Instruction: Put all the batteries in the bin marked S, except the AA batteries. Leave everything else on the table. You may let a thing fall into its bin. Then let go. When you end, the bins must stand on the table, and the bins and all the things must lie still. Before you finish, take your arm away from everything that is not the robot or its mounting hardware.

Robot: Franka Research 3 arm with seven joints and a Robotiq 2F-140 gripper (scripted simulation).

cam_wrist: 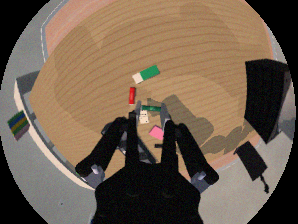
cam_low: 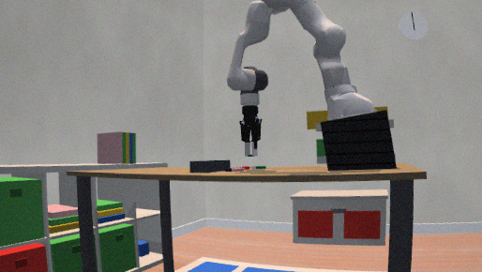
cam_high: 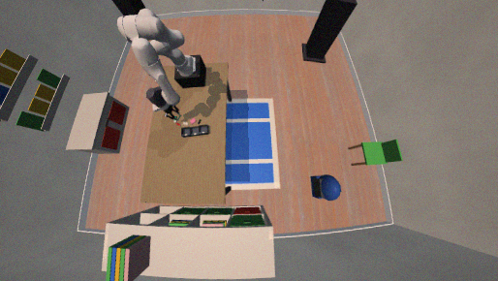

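The green battery is 30 mm below my hand. Also, from my hand: green-and-white battery (70 mm to the right, 90 mm below); then white spotted tile (30 mm ahead, 50 mm to the left, 90 mm below); then red battery (50 mm ahead, 20 mm to the right, 90 mm below).
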